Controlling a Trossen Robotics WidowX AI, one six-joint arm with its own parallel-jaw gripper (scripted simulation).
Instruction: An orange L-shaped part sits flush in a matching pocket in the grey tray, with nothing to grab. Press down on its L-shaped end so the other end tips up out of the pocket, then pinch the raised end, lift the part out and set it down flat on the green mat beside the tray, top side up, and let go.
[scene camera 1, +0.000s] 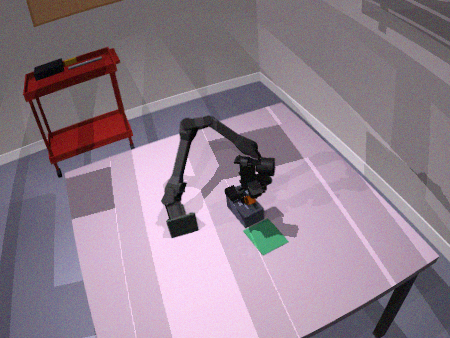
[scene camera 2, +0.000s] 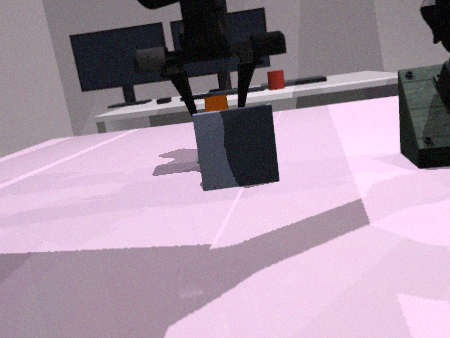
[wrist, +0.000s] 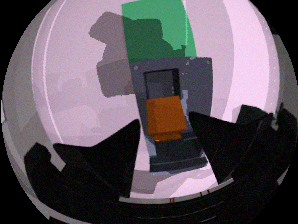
Note:
My gripper (scene camera 2: 218, 120) is open and holds nothing. Further things: an orange L-shaped part (wrist: 166, 121) and a green mat (scene camera 1: 264, 235).
My gripper shows as well in scene camera 1 (scene camera 1: 249, 200) and in the wrist view (wrist: 164, 119).

